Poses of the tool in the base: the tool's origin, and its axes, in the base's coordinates. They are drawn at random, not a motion.
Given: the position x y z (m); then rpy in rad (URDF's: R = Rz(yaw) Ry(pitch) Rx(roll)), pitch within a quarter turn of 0, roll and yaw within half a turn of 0.
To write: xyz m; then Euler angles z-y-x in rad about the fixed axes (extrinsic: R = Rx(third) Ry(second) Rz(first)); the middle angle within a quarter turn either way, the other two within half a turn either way. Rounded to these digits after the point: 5 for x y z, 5 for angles.
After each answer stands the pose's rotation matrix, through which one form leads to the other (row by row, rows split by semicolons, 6 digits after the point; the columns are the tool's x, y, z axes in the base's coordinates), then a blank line. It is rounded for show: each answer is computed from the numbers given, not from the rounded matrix.
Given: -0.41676 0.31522 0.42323 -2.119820 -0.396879 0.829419
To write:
-0.41676 0.31522 0.42323 -0.77300 -0.51545 -2.15695
0.622814 0.607559 -0.492925; 0.680212 -0.109219 0.724833; 0.386542 -0.786730 -0.481292

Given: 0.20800 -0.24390 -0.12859 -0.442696 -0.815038 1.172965
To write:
0.20800 -0.24390 -0.12859 1.21373 -0.70717 0.61770
0.265708 -0.712253 -0.649688; 0.632279 0.637478 -0.440279; 0.727752 -0.293798 0.619726

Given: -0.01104 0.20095 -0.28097 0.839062 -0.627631 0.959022
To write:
-0.01104 0.20095 -0.28097 1.04326 0.39383 0.94510
0.464867 -0.797902 0.383732; 0.662616 0.026073 -0.748505; 0.587229 0.602223 0.540823

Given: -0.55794 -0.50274 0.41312 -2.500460 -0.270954 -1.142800
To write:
-0.55794 -0.50274 0.41312 1.02784 0.68566 -3.07295
0.399906 -0.662688 0.633182; -0.876606 -0.478271 0.053090; 0.267651 -0.576282 -0.772180

